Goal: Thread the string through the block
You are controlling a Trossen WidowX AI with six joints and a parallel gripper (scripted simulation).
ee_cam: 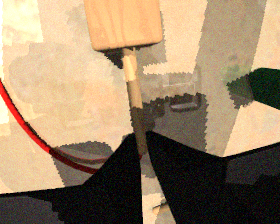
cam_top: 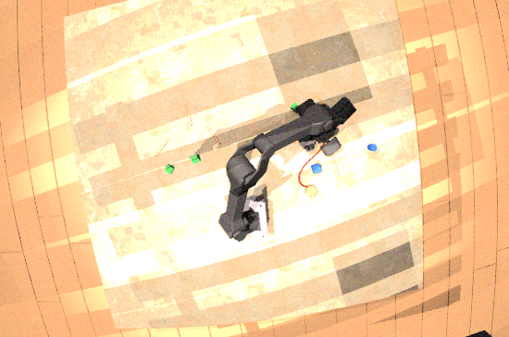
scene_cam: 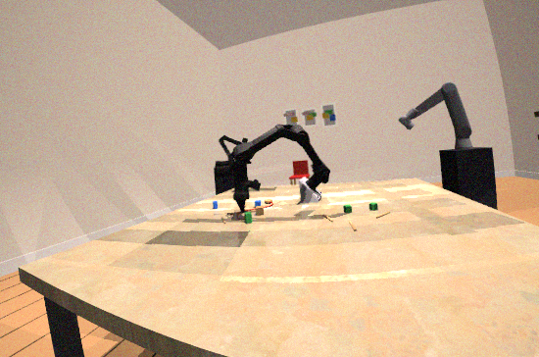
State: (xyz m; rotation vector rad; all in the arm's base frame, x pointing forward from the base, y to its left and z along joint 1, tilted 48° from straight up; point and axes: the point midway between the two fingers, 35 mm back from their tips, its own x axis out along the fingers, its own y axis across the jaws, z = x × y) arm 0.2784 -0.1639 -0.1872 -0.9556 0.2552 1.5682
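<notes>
The wooden block lies 6 cm to the left of my gripper tip and 3 cm behind it. From my gripper tip the other things lie so: blue cube (14 cm behind, 1 cm to the left); round wooden button (22 cm behind, 4 cm to the left, 1 cm below); thin wooden stick (1 cm to the left, 1 cm behind).
</notes>
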